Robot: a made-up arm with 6 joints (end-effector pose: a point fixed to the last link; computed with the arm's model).
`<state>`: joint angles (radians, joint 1 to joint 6).
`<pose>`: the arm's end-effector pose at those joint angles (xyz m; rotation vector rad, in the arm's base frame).
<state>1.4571 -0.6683 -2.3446 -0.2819 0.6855 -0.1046</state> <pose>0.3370 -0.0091 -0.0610 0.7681 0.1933 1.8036</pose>
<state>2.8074 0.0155 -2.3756 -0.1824 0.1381 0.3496</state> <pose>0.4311 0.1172 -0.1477 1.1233 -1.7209 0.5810</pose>
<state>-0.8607 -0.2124 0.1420 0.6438 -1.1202 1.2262</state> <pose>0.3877 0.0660 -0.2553 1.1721 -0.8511 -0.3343</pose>
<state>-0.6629 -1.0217 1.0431 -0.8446 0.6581 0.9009</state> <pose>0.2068 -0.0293 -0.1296 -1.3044 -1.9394 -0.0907</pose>
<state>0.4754 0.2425 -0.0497 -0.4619 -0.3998 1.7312</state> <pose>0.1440 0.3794 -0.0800 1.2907 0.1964 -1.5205</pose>
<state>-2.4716 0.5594 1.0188 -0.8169 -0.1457 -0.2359</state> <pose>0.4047 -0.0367 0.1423 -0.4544 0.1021 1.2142</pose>
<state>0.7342 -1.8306 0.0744 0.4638 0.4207 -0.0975</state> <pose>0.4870 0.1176 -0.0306 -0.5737 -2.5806 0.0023</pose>
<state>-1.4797 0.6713 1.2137 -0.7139 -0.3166 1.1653</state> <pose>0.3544 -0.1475 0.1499 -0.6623 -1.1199 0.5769</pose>
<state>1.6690 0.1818 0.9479 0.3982 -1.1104 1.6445</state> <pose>0.2927 0.4420 -0.0436 2.3564 0.1287 -0.8845</pose>
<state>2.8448 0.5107 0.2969 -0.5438 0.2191 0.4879</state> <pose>0.3508 0.0960 0.2765 -1.2563 -0.0020 1.3368</pose>
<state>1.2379 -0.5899 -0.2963 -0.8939 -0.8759 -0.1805</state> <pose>0.4991 0.2306 0.1152 -0.8693 0.1993 1.9468</pose>
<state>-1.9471 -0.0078 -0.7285 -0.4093 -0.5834 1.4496</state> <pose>0.2276 0.0086 -0.2225 0.2525 -1.1229 -1.0249</pose>
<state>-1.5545 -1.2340 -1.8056 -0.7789 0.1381 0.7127</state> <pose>0.4737 0.3249 -0.0430 2.3438 -2.0158 -0.4006</pose>
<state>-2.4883 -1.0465 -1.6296 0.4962 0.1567 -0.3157</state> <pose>0.3085 0.2411 -0.0905 -1.4573 0.4398 -1.8143</pose>
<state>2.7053 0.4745 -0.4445 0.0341 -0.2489 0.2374</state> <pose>0.3391 -0.0448 0.1306 -0.3180 -0.4474 0.9025</pose>
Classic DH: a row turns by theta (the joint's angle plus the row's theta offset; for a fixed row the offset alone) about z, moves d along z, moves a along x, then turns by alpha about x. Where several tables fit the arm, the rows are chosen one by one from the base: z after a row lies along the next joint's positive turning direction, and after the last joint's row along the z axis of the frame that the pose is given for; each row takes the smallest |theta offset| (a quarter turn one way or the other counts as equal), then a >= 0, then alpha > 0; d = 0 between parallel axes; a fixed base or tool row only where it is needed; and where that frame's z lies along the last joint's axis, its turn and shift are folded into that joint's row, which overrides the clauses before.
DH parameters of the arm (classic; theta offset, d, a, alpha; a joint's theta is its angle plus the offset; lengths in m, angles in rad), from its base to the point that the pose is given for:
base (fixed): 1.5708 0.03 0.14 1.5708
joint 1: 0 0.35 0.02 -1.5708
joint 2: 0 -0.02 -0.02 -1.5708
joint 3: 1.5708 0.01 0.06 -1.5708
joint 4: 1.0158 -0.1401 0.0483 1.1511
joint 5: 0.1198 0.0961 -0.0956 2.0885
joint 6: -0.5029 0.0818 0.1584 -1.6014
tool (fixed): 1.4291 -0.0715 0 0

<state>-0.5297 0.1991 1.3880 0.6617 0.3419 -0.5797</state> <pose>0.2941 0.0640 -0.1774 1.7344 0.3095 2.4407</pose>
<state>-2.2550 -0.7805 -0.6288 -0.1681 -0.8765 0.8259</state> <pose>0.5126 -0.0063 -0.1167 1.0459 -1.5143 0.2158</pose>
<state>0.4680 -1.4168 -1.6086 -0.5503 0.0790 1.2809</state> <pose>0.5503 0.1730 0.2320 -1.0210 0.4356 1.5540</pose>
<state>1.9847 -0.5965 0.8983 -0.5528 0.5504 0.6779</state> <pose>0.3329 0.3885 0.0577 1.1980 -1.0587 -1.9874</pose>
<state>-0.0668 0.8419 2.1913 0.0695 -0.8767 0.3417</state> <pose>0.5382 0.0520 -0.0965 0.9857 -0.5962 1.1125</pose>
